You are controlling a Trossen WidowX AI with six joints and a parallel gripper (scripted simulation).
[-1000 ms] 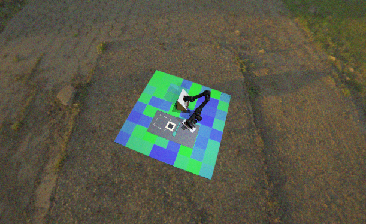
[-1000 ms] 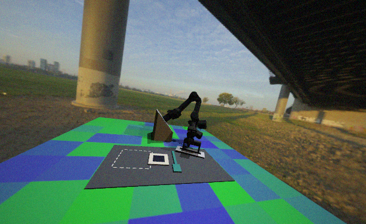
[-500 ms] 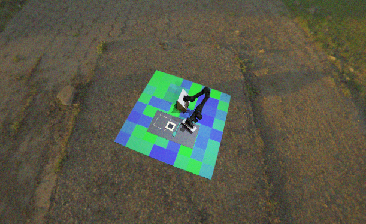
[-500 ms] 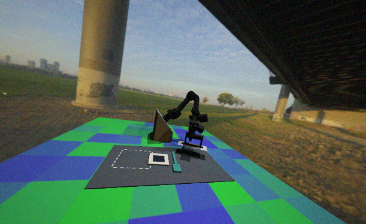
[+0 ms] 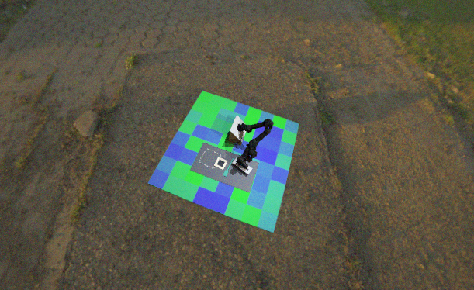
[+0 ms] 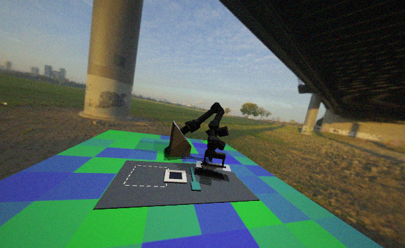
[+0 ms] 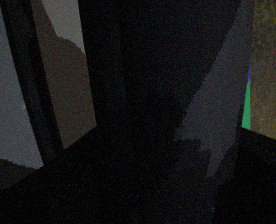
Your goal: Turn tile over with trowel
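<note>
Right now my gripper tip is 100 mm to the left of the small teal trowel, 90 mm above it and 50 mm short of it. From my gripper tip the other things lie so: beige tile (190 mm to the right, 90 mm below, 20 mm ahead); dark mat (130 mm to the right, 110 mm below, 40 mm ahead).
</note>
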